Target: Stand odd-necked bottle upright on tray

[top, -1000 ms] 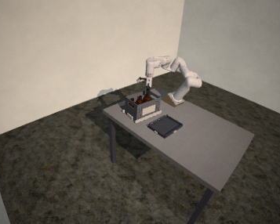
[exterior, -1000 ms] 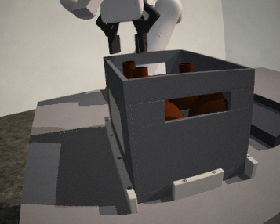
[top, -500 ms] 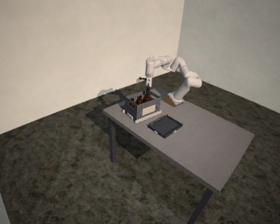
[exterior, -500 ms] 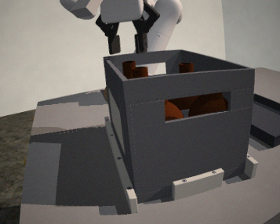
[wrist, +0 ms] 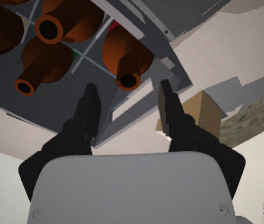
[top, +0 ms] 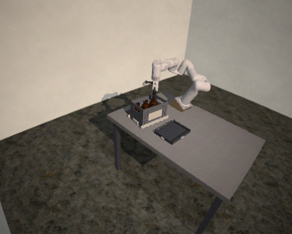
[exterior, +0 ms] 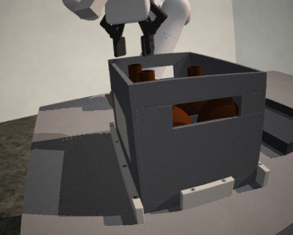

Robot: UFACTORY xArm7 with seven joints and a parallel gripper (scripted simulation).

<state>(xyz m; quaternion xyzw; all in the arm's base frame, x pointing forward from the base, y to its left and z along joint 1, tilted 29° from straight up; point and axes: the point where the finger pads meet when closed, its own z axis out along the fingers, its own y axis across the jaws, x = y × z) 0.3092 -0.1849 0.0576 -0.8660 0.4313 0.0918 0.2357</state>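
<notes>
Now: hand 110 mm above the glass bottle. Also, from my hand: dark flat tray (320 mm to the left, 190 mm below, 90 mm ahead); dark grey crate (110 mm below, 100 mm ahead, 30 mm to the left).
</notes>
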